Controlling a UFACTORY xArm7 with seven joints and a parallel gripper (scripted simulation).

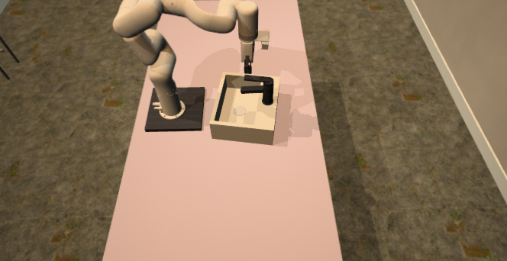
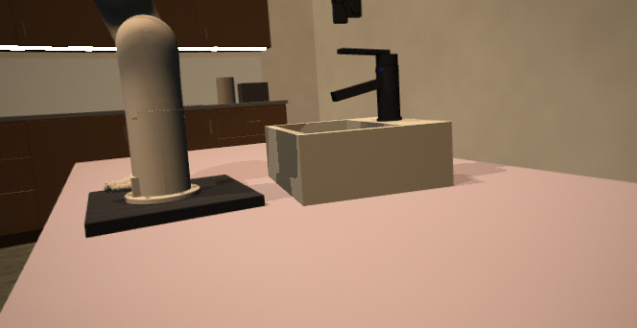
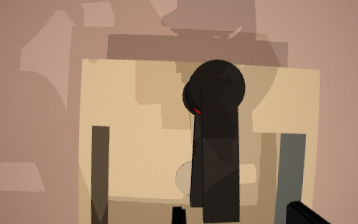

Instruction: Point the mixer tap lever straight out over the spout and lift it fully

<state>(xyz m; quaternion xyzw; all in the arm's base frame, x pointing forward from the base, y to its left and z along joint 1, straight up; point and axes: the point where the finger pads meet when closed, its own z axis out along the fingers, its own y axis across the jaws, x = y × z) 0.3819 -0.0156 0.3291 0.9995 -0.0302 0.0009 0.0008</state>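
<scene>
Right now the lever is 8 cm below my hand and 3 cm ahead of it. Round my hand: beige sink basin: 31 cm below, 3 cm behind, 1 cm to the left; then black mixer tap: 13 cm below, 6 cm ahead.
</scene>
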